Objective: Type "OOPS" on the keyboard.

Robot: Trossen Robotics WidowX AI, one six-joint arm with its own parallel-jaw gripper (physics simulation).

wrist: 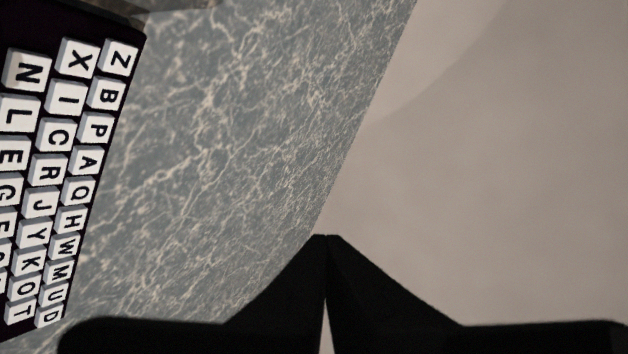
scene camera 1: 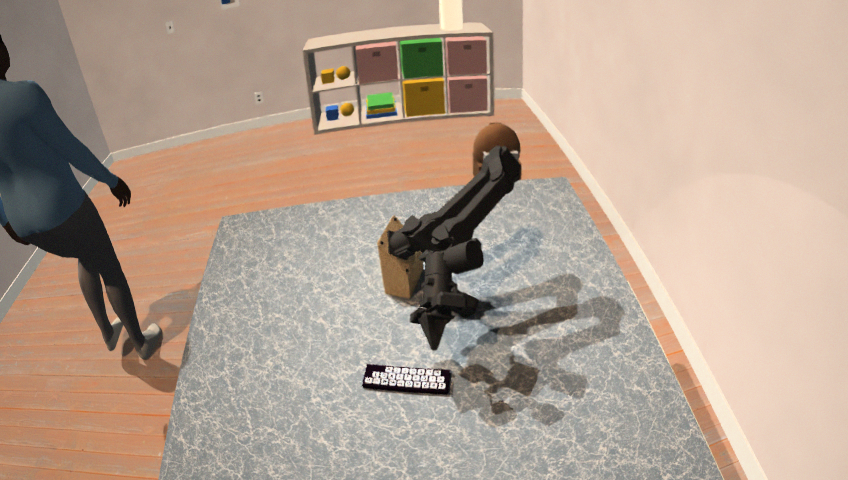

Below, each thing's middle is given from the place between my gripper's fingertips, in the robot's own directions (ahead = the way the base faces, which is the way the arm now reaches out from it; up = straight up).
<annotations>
I see the key [wrist: 85, 159] 130 mm below my hand and 40 mm to the right of it.
</annotations>
